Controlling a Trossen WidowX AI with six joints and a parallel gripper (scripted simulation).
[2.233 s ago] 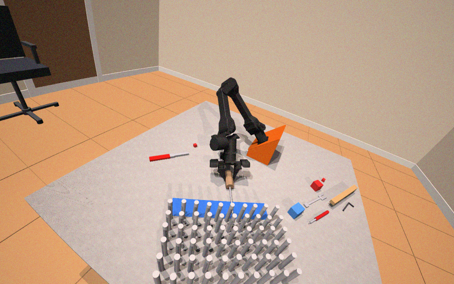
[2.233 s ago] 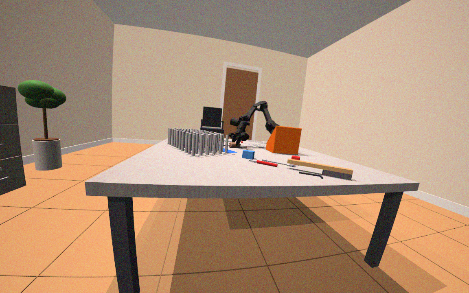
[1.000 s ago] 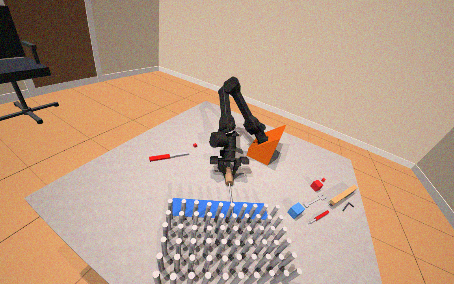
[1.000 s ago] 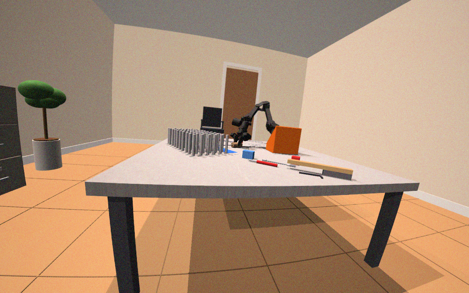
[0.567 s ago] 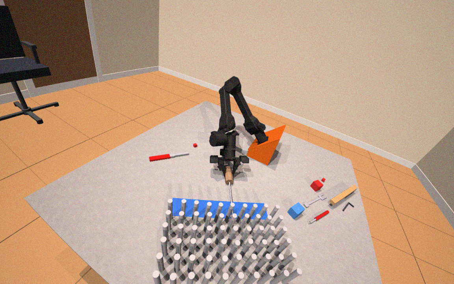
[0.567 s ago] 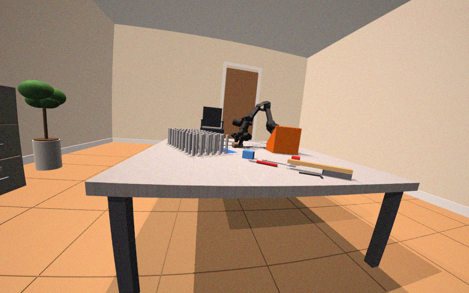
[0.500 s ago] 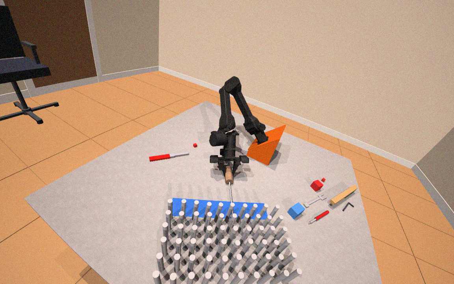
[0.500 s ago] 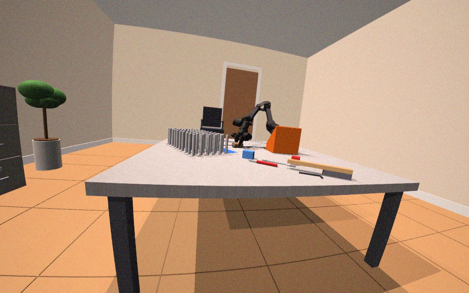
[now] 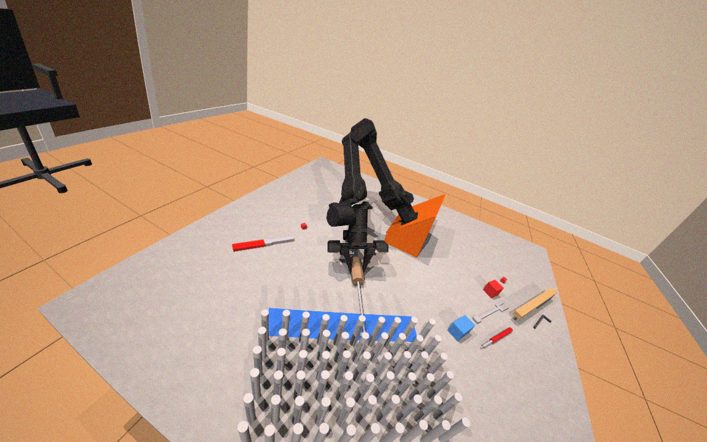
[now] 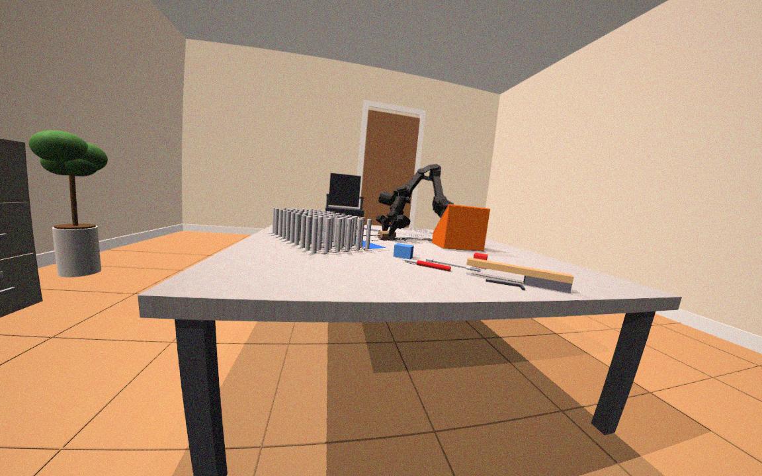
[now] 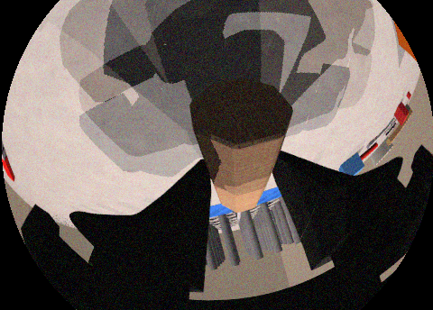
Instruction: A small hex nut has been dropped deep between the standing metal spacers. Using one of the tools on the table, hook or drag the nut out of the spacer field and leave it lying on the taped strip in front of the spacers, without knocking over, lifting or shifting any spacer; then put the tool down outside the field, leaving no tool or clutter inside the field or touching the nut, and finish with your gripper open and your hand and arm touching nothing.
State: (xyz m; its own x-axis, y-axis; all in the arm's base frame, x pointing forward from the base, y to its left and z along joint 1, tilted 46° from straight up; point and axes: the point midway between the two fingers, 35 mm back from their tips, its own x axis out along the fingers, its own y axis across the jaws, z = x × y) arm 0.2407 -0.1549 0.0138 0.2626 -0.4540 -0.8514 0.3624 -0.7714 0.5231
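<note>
My gripper tip is now 9 cm short of the hook tool and 4 cm to the right of it. Also, from my gripper tip: blue cube (34 cm to the left, 6 cm ahead); red screwdriver (44 cm to the left, 5 cm ahead, 1 cm below); blue taped strip (18 cm ahead, 3 cm to the left, 2 cm below).
</note>
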